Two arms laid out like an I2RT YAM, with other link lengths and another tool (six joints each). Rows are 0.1 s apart.
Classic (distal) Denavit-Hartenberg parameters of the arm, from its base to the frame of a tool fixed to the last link. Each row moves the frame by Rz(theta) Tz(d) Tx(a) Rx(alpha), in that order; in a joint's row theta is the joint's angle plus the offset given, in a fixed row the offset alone. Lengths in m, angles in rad.
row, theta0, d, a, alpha
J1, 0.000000, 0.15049, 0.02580, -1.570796
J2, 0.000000, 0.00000, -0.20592, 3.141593
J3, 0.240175, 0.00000, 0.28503, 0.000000
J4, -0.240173, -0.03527, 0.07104, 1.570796
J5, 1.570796, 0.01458, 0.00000, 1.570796
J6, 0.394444, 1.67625, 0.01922, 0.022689
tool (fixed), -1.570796, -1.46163, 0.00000, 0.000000
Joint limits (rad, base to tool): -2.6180..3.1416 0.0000..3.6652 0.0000..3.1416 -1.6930..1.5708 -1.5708..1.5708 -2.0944..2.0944
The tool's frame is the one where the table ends.
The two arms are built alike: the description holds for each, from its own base.
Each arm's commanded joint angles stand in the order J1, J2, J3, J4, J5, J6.
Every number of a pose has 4 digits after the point. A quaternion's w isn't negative.
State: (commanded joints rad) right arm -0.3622 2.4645 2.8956 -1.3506 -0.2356 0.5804; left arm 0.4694 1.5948 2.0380 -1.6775 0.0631 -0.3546
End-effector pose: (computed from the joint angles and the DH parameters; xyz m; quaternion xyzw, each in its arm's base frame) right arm 0.5390 -0.0955 0.2074 -0.7585 0.5559 -0.2780 0.1957; left arm 0.2657 0.1391 0.2518 -0.9619 -0.2047 -0.1807 0.0144
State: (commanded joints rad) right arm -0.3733 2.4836 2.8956 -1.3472 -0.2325 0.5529; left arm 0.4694 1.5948 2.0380 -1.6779 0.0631 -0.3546
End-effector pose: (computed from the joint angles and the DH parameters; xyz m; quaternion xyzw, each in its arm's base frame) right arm 0.5390 -0.1036 0.1974 -0.7643 0.5523 -0.2752 0.1873; left arm 0.2656 0.1391 0.2518 -0.9619 -0.2047 -0.1805 0.0143
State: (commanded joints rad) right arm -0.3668 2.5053 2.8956 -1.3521 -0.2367 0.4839; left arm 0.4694 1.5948 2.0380 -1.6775 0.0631 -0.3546
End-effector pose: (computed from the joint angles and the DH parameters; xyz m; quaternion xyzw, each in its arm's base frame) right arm 0.5381 -0.1012 0.1848 -0.7872 0.5257 -0.2685 0.1783; left arm 0.2657 0.1391 0.2518 -0.9619 -0.2047 -0.1807 0.0144
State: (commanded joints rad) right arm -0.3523 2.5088 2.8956 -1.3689 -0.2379 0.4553; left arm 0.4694 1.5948 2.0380 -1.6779 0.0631 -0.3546
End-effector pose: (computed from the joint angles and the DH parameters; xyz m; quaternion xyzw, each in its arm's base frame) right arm 0.5351 -0.0925 0.1808 -0.8003 0.5110 -0.2603 0.1752; left arm 0.2656 0.1391 0.2518 -0.9619 -0.2047 -0.1805 0.0143
